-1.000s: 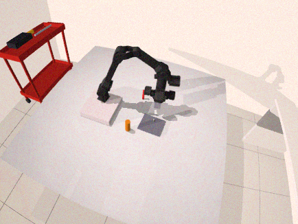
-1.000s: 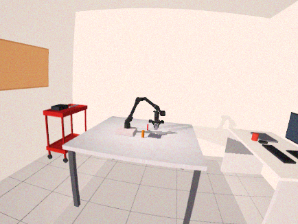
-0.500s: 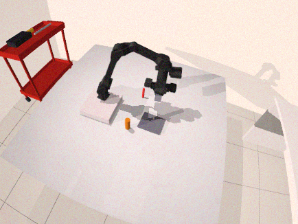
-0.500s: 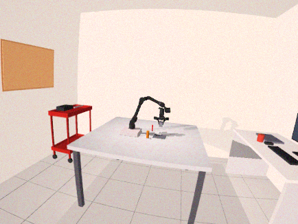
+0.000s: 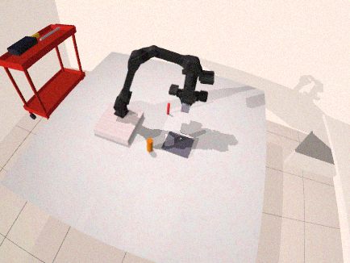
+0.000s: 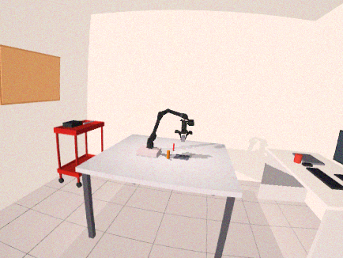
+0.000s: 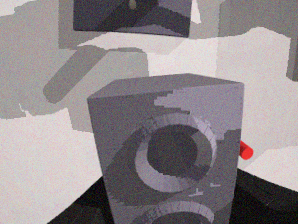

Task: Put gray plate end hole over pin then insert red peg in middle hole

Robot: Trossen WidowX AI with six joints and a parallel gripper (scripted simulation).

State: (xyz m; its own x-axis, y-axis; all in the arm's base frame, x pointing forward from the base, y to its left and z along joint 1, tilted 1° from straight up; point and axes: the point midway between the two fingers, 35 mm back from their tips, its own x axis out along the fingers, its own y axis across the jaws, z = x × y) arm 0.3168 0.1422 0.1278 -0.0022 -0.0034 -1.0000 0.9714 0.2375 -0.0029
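My gripper tip is now 13 cm to the left of the dark base, 13 cm above it and 4 cm short of it. From my gripper tip the other things lie so: orange cylinder (25 cm to the right, 10 cm below, 7 cm behind); gray plate (3 cm above); red peg (10 cm below, 10 cm behind, 2 cm to the left).
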